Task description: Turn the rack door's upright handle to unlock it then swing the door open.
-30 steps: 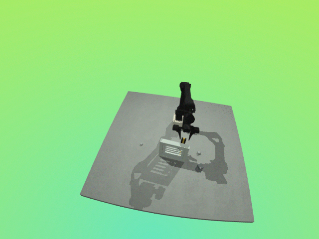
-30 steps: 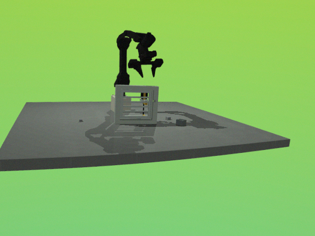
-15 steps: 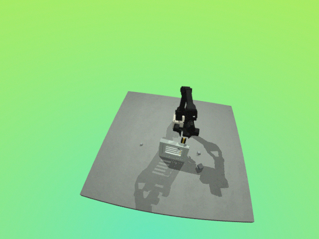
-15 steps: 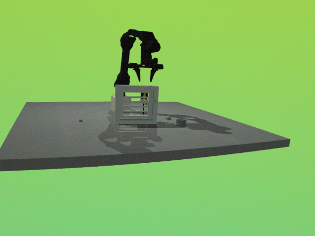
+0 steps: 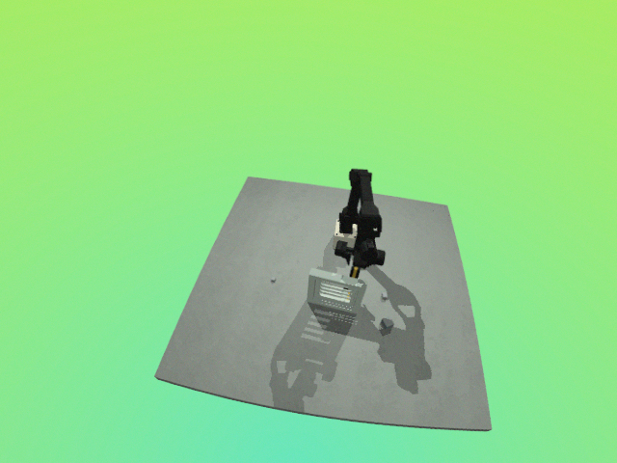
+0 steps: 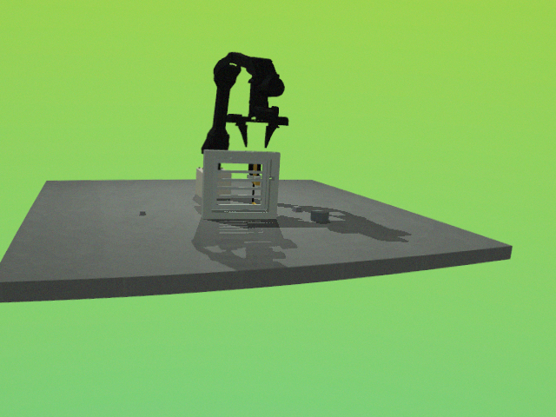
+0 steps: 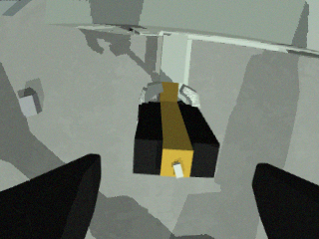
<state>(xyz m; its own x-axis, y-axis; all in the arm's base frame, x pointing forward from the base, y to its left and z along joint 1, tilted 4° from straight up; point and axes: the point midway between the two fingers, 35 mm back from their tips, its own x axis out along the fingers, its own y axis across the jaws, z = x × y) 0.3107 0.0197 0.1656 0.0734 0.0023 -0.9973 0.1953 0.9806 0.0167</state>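
Now: the yellow-and-black striped handle 1 cm behind my gripper tip and 9 cm below it. From my gripper tip the other things lie so: grey cube 14 cm ahead, 16 cm to the left, 19 cm below.
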